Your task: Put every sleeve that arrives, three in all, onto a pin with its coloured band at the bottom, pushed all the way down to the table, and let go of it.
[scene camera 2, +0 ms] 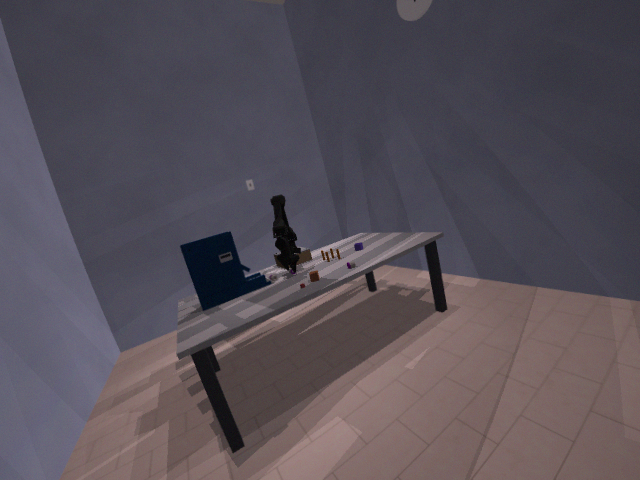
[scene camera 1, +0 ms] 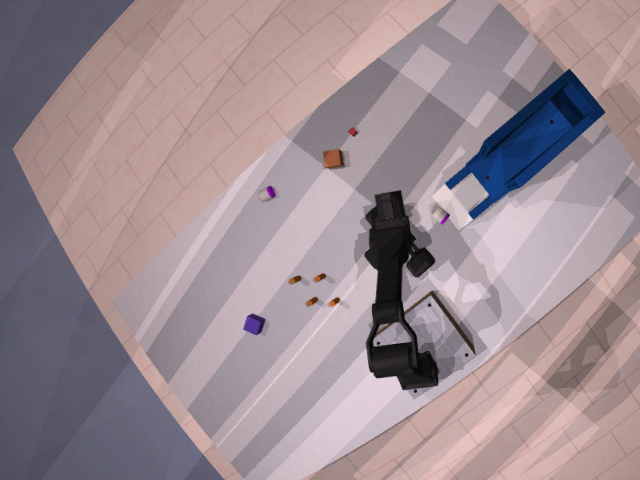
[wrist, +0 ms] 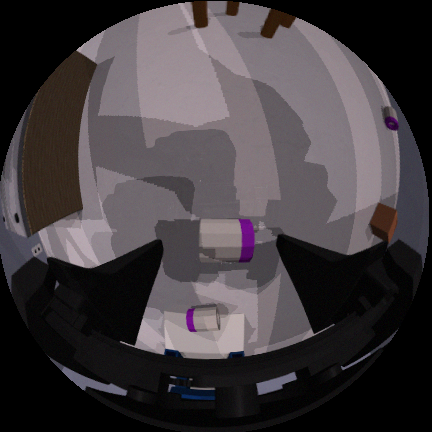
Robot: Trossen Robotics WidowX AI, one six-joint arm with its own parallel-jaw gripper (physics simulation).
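Observation:
My gripper [scene camera 1: 373,236] [scene camera 2: 292,266] [wrist: 220,243] is open and points down above a grey sleeve [wrist: 212,245] with a purple band. That sleeve lies on its side, its length across the gap, band toward the right finger in the wrist view; the arm hides it in scene camera 1. A second sleeve [scene camera 1: 439,213] [scene camera 2: 272,277] [wrist: 205,318] lies on its side on the white pad [scene camera 1: 461,219] [wrist: 175,337]. A third sleeve [scene camera 1: 265,194] [scene camera 2: 352,265] [wrist: 389,114] lies on its side apart from these. Several orange pins [scene camera 1: 311,301] [scene camera 2: 331,253] [wrist: 199,15] stand upright without sleeves.
A blue chute [scene camera 1: 522,144] [scene camera 2: 214,273] ends at the white pad. An orange-brown block [scene camera 1: 332,158] [scene camera 2: 314,276] [wrist: 384,222], a small red cube [scene camera 1: 352,131] [scene camera 2: 302,285] and a purple cube [scene camera 1: 253,324] [scene camera 2: 358,246] stand on the table. The arm's base box [scene camera 1: 454,333] [wrist: 55,150] is nearby.

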